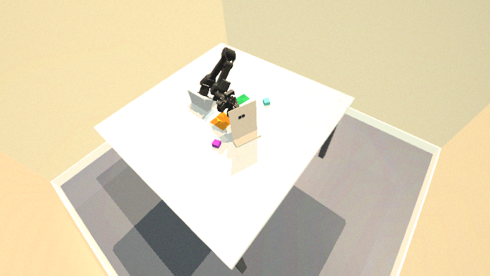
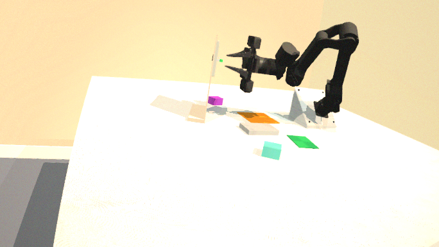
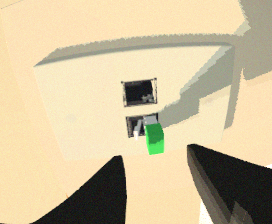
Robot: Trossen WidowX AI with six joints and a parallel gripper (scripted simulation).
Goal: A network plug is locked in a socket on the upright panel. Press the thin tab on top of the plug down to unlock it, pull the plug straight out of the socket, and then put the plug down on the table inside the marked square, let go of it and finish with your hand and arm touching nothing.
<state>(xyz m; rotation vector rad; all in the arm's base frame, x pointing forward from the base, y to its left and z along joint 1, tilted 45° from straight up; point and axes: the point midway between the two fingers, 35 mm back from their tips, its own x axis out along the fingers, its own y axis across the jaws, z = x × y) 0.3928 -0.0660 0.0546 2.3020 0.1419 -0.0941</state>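
My gripper tip is 30 mm short of the network plug and 10 mm to the left of it. Also, from my gripper tip: beige panel 40 mm ahead, 20 mm to the right, 70 mm below; orange square 160 mm behind, 20 mm to the right, 190 mm below.
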